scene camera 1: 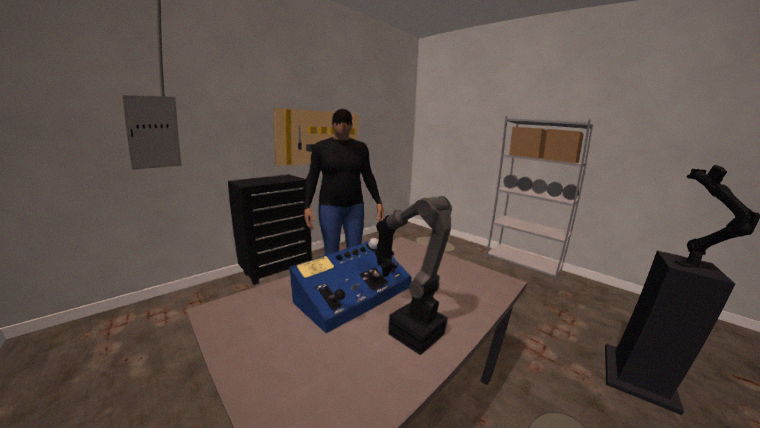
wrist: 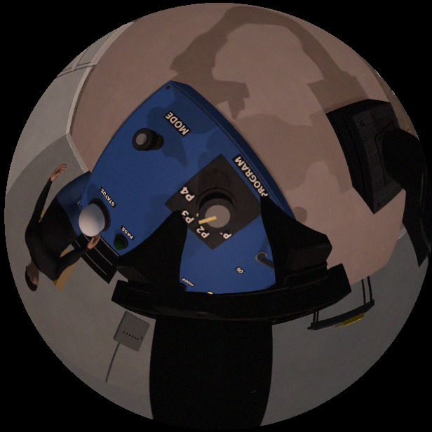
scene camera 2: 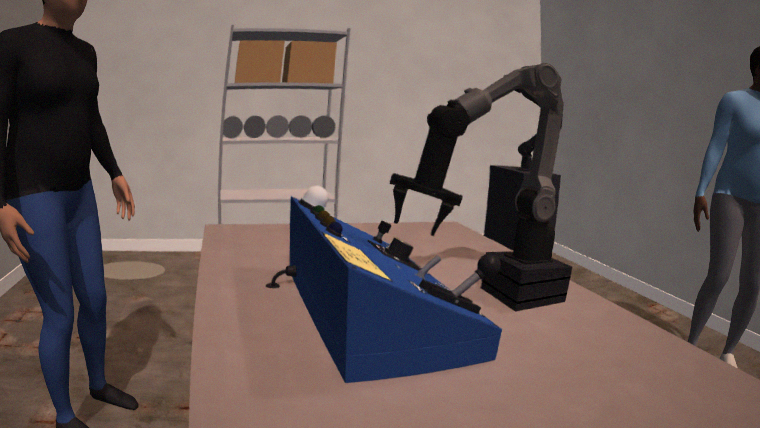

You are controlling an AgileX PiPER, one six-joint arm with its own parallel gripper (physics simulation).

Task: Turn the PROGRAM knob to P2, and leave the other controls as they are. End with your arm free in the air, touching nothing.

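Note:
The blue console (scene camera 1: 351,309) (scene camera 2: 404,340) (wrist: 135,175) carries the black PROGRAM knob (scene camera 1: 375,275) (scene camera 2: 399,248) (wrist: 217,212) on a dark square plate (wrist: 240,210). In the wrist view, the yellow pointer on its grey top points left, nearest the P3 label (wrist: 188,216); the P2 label (wrist: 202,231) lies beside it, and the exact setting is hard to tell. My gripper (scene camera 1: 389,270) (scene camera 2: 414,228) (wrist: 220,212) is open, pointing down above the knob. Its fingertips appear on either side of the knob in the wrist view, but scene camera 2 shows them above it and apart from it.
The MODE control (scene camera 2: 382,229) (wrist: 142,139) stands beyond the knob. A small toggle (scene camera 2: 429,265) (wrist: 262,258) and a ball-topped lever (scene camera 1: 339,294) (scene camera 2: 488,263) are on its other side. A white STATUS dome (scene camera 1: 373,243) (scene camera 2: 315,196) (wrist: 92,220) tops the console. A person (scene camera 1: 341,172) stands behind the table.

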